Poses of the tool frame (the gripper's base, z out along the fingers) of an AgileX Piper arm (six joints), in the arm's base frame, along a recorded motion.
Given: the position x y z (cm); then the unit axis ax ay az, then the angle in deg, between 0 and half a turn.
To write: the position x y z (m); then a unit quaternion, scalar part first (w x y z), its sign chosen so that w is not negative. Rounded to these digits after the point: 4 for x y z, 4 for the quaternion.
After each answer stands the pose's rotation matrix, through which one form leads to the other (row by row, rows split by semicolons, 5 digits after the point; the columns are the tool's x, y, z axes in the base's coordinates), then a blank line. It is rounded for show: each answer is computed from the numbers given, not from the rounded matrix.
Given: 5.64 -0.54 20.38 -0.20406 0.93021 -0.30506 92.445
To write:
0.0564 -0.0054 0.2038 0.6919 -0.1473 0.6716 -0.2203
0.00076 0.10687 0.99427; -0.50270 0.85955 -0.09200; -0.86446 -0.49975 0.05437

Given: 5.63 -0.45 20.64 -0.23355 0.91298 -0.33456 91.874
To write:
0.0563 -0.0045 0.2064 0.6954 -0.1678 0.6560 -0.2404
0.02363 0.11418 0.99318; -0.55458 0.82808 -0.08201; -0.83180 -0.54886 0.08289

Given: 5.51 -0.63 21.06 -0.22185 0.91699 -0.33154 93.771
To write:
0.0551 -0.0063 0.2106 0.6835 -0.1619 0.6694 -0.2420
-0.01331 0.11401 0.99339; -0.54763 0.83040 -0.10264; -0.83661 -0.54538 0.05138

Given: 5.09 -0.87 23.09 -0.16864 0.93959 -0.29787 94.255
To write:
0.0509 -0.0087 0.2309 0.6804 -0.1236 0.6886 -0.2183
-0.04365 0.12684 0.99096; -0.46726 0.87414 -0.13247; -0.88304 -0.46882 0.02111

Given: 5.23 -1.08 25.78 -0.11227 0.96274 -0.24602 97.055
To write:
0.0523 -0.0108 0.2578 0.6623 -0.0841 0.7214 -0.1843
-0.10867 0.12280 0.98646; -0.36552 0.91789 -0.15452; -0.92444 -0.37736 -0.05486

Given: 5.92 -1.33 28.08 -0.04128 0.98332 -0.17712 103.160
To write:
0.0592 -0.0133 0.2808 0.6214 -0.0323 0.7704 -0.1388
-0.22558 0.12264 0.96648; -0.22230 0.95939 -0.17362; -0.94852 -0.25402 -0.18916

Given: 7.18 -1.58 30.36 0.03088 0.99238 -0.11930 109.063
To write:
0.0718 -0.0158 0.3036 0.5803 0.0251 0.8082 -0.0972
-0.32534 0.15341 0.93307; -0.07210 0.97985 -0.18624; -0.94284 -0.12787 -0.30773

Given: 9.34 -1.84 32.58 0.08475 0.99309 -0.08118 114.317
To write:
0.0934 -0.0184 0.3258 0.5423 0.0712 0.8344 -0.0682
-0.40164 0.19280 0.89527; 0.04484 0.98056 -0.19105; -0.91470 -0.03659 -0.40248

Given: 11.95 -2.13 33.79 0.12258 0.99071 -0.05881 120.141
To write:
0.1195 -0.0213 0.3379 0.4989 0.1062 0.8586 -0.0510
-0.47956 0.23328 0.84593; 0.13156 0.97223 -0.19353; -0.86759 0.01849 -0.49693

